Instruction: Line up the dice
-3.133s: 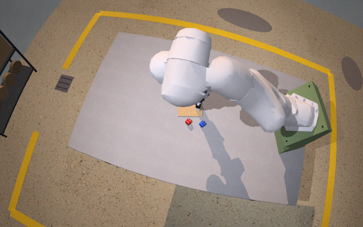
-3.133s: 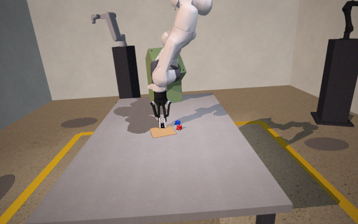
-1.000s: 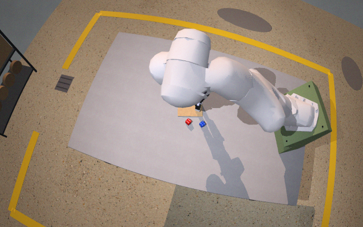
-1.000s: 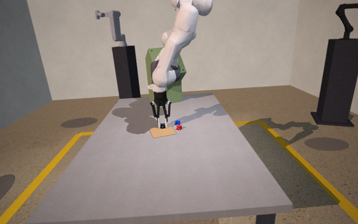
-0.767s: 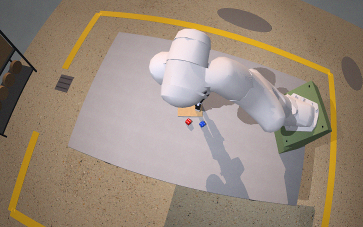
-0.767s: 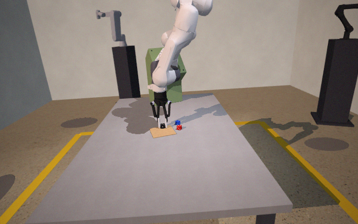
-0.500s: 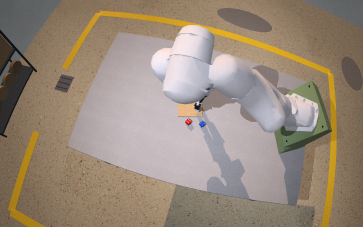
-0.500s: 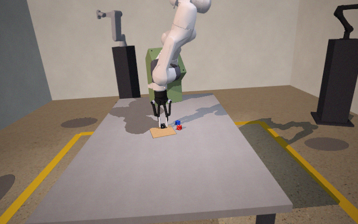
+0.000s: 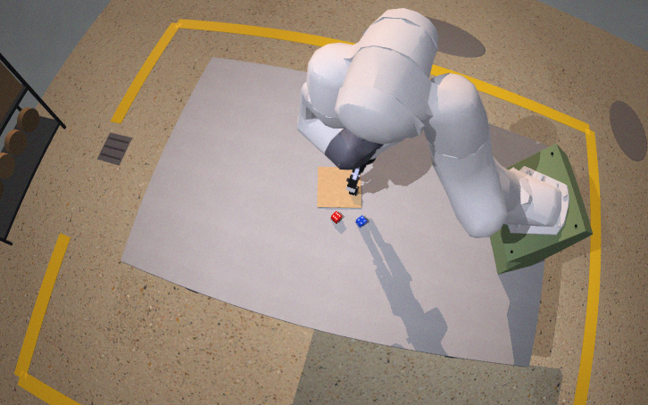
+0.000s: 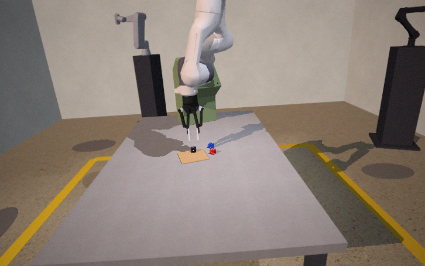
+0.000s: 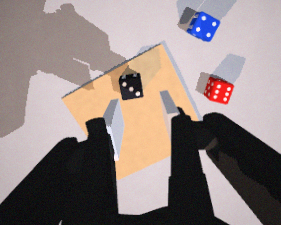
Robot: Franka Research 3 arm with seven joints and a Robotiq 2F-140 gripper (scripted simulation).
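Now: the blue die 10 cm below my hand, 8 cm behind it and 6 cm to the left of it. The rest, counted from my hand: red die (10 cm to the left, 10 cm below, 1 cm behind); then tan mat (11 cm below, 4 cm ahead); then black die (9 cm below, 1 cm to the right).
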